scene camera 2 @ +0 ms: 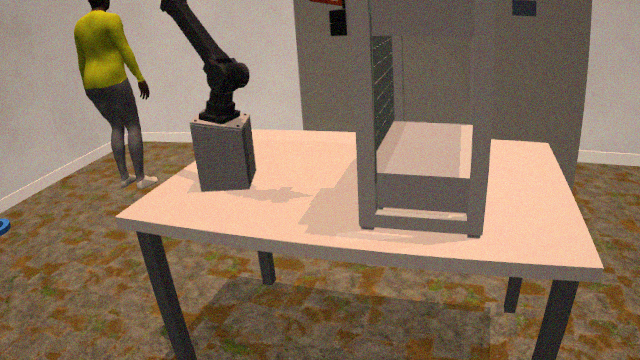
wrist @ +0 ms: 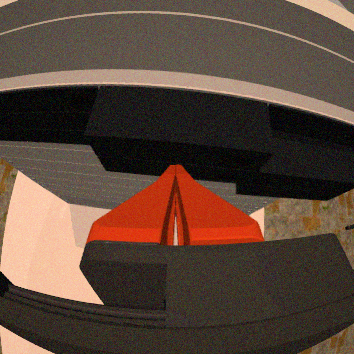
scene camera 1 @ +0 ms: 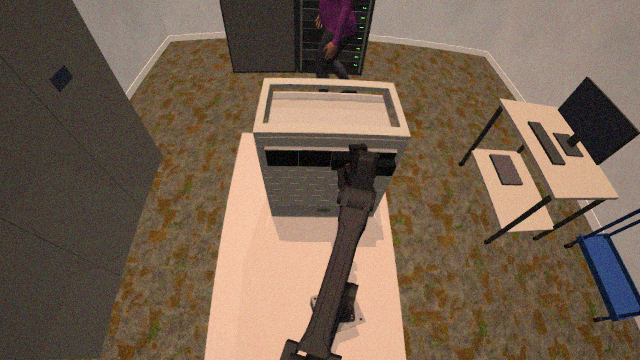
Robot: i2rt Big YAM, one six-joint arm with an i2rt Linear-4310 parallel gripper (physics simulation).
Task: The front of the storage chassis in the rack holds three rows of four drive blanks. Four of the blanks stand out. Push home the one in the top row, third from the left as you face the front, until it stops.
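Seen in the pictures: gripper, fingertip midpoint: (scene camera 2: 343, 3) (wrist: 175, 173) (scene camera 1: 349, 166); arm's base, link origin: (scene camera 2: 219, 117).
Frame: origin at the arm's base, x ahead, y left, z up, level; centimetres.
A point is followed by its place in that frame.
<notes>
The third blank from the left in the top row (wrist: 185, 120) @[x 43.2, y -3.3, z 32.4 cm] is black and stands out of the chassis front in the wrist view. My gripper (wrist: 175, 173) @[x 40.6, y -2.9, z 30.8 cm] (scene camera 1: 347, 164) @[x 40.6, y -2.9, z 30.8 cm] is shut and empty; its orange fingertips point at this blank's dark front face, near its lower edge. Whether they touch cannot be told. In scene camera 1, the gripper and arm hide part of the blank. Another black blank (wrist: 305, 172) @[x 42.1, y -12.6, z 29.6 cm] stands out to the right. The first (scene camera 1: 281, 158) @[x 45.6, y 19.2, z 28.3 cm] and second (scene camera 1: 315, 158) @[x 45.5, y 7.8, z 28.6 cm] top-row blanks show at the left. In scene camera 2, the orange fingers are cut by the top edge.
The rack (scene camera 1: 332, 134) @[x 47.1, y 2.8, z 38.6 cm] (scene camera 2: 365, 150) @[x 48.9, y -22.8, z -0.8 cm] stands on the table (scene camera 1: 250, 300) @[x 6.6, y 35.1, z -20.5 cm] (scene camera 2: 300, 215) @[x 30.6, y -18.5, z -20.5 cm], its frame rising around the chassis front. A standing-out black blank (scene camera 2: 338, 22) @[x 43.6, y -19.4, z 26.9 cm] shows beside the rack post. One person (scene camera 1: 337, 25) is behind the rack, another (scene camera 2: 102, 50) behind the arm. A desk (scene camera 1: 575, 180) stands to the right.
</notes>
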